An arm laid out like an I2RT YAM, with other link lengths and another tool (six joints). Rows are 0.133 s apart.
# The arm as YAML. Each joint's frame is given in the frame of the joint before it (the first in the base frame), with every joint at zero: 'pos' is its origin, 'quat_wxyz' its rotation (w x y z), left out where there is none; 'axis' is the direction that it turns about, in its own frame. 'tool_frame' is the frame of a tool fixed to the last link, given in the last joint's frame.
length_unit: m
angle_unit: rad
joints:
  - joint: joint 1
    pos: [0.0, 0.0, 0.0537]
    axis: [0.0, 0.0, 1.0]
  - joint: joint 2
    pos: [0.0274, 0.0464, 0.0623]
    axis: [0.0, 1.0, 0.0]
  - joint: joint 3
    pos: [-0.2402, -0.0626, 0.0]
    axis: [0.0, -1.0, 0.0]
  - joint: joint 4
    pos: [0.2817, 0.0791, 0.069]
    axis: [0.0, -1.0, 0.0]
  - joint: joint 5
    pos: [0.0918, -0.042, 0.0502]
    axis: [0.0, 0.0, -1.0]
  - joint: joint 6
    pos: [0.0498, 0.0, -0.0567]
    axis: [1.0, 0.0, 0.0]
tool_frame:
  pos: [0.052, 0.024, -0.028]
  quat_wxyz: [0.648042, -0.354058, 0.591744, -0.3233]
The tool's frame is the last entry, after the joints.
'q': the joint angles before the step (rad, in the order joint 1, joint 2, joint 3, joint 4, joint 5, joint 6). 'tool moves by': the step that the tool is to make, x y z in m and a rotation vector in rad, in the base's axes. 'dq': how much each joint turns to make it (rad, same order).
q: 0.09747 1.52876 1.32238 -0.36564 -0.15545 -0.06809
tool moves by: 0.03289 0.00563 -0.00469 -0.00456 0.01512 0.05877
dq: -0.00267 0.15834 0.15643 -0.02023 -0.04960 -0.03700
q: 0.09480 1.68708 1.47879 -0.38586 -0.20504 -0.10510
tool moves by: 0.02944 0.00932 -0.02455 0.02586 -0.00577 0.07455
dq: 0.00000 0.13887 0.06908 0.07284 -0.07591 -0.02136
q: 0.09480 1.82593 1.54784 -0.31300 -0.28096 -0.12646
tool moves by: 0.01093 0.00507 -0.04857 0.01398 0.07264 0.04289
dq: 0.00000 0.11561 0.00498 0.03699 -0.04692 -0.00877
